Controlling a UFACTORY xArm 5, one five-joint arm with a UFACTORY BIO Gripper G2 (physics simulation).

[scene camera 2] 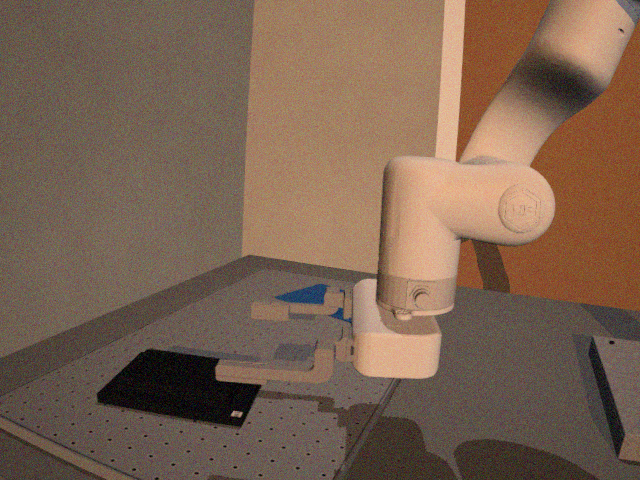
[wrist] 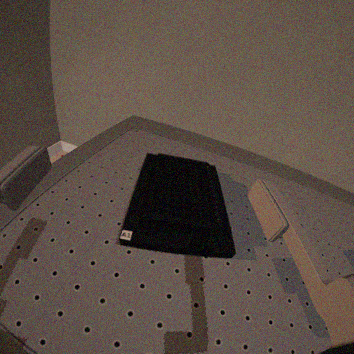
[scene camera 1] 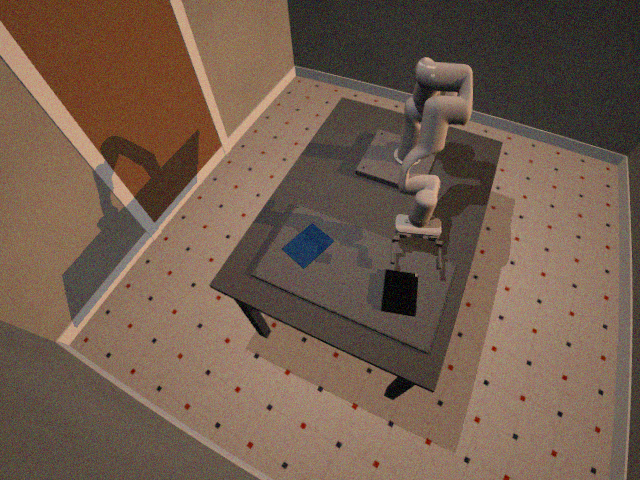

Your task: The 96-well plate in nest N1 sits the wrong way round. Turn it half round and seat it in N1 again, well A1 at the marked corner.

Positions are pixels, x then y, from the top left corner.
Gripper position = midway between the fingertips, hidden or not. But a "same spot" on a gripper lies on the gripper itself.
My gripper shows in scene camera 2 (236, 336), in the wrist view and in scene camera 1. A black 96-well plate shows in scene camera 2, in the wrist view (181, 198) and in scene camera 1. One and the same spot on my gripper: (wrist: 277, 220) is (scene camera 1: 394, 253). The same spot on the black 96-well plate: (scene camera 1: 400, 289) is (scene camera 2: 186, 373).
